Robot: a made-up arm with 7 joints.
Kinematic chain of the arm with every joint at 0, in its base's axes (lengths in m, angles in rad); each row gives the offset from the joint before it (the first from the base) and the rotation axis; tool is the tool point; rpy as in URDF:
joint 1: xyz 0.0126 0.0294 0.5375 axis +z
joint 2: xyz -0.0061 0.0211 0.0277 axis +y
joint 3: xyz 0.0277 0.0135 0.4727 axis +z
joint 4: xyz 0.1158 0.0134 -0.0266 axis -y
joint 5: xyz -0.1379 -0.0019 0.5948 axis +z
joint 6: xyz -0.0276 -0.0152 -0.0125 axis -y
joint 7: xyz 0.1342 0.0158 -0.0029 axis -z
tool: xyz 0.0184 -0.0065 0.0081 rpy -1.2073 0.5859 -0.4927
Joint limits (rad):
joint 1: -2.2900..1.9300
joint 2: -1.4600..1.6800
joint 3: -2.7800..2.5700
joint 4: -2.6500..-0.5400
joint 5: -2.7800..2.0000
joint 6: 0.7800..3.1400
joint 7: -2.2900..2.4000
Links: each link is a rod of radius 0.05 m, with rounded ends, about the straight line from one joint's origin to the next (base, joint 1, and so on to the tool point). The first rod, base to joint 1, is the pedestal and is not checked.
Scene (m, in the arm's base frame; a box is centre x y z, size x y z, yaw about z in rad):
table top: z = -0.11
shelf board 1: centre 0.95 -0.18 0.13 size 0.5 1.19 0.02 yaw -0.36
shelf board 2: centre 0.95 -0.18 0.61 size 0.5 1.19 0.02 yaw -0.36
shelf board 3: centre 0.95 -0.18 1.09 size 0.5 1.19 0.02 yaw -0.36
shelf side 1: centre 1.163 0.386 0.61 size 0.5 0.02 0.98 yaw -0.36
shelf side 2: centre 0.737 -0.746 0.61 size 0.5 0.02 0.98 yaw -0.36
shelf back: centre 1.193 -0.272 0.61 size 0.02 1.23 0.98 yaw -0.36
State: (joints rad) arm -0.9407 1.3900 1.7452 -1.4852 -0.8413 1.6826 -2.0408
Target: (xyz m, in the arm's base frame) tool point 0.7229 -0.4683 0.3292
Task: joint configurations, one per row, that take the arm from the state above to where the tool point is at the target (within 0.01 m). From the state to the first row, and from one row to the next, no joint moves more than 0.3 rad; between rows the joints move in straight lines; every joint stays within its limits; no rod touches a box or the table.
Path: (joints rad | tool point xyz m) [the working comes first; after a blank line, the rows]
Joints at the target: -1.7948 1.3176 1.1674 -2.0131 -0.8778 1.4796 -2.0846
Straight joint move there: touches shelf board 2.

1: -0.8073 1.4625 1.9514 -1.7764 -0.8632 1.7868 -1.9180 | 0.8715 0.2799 0.9656
2: -0.6739 1.5350 2.1576 -2.0676 -0.8852 1.8910 -1.7953 | 0.6147 0.4095 1.0699
3: -0.5405 1.6075 2.3638 -2.3588 -0.9071 1.9951 -1.6725 | 0.3360 0.4032 1.1278
4: -0.4071 1.6800 2.5700 -2.6500 -0.9290 2.0993 -1.5498 | 0.0926 0.2951 1.1134
5: -0.6761 1.5911 2.3755 -2.6437 -0.9236 1.9843 -1.6319 | 0.1869 0.3880 1.0427
6: -0.9451 1.5021 2.1810 -2.6373 -0.9182 1.8693 -1.7141 | 0.3293 0.4183 0.9441
7: -1.2140 1.4132 1.9865 -2.6310 -0.9128 1.7543 -1.7963 | 0.4831 0.3647 0.8249
8: -1.4830 1.3243 1.7920 -2.6247 -0.9074 1.6392 -1.8784 | 0.6035 0.2274 0.6943
9: -1.7520 1.2353 1.5976 -2.6184 -0.9020 1.5242 -1.9606 | 0.6498 0.0302 0.5620
10: -2.0210 1.1464 1.4031 -2.6120 -0.8966 1.4092 -2.0427 | 0.5976 -0.1842 0.4374
11: -2.2900 1.0575 1.2086 -2.6057 -0.8912 1.2942 -2.1249 | 0.4468 -0.3644 0.3292
12: -2.0424 1.1876 1.1880 -2.3094 -0.8845 1.3869 -2.1048 | 0.5861 -0.4345 0.3369
13: -1.7948 1.3176 1.1674 -2.0131 -0.8778 1.4796 -2.0846 | 0.7229 -0.4683 0.3292

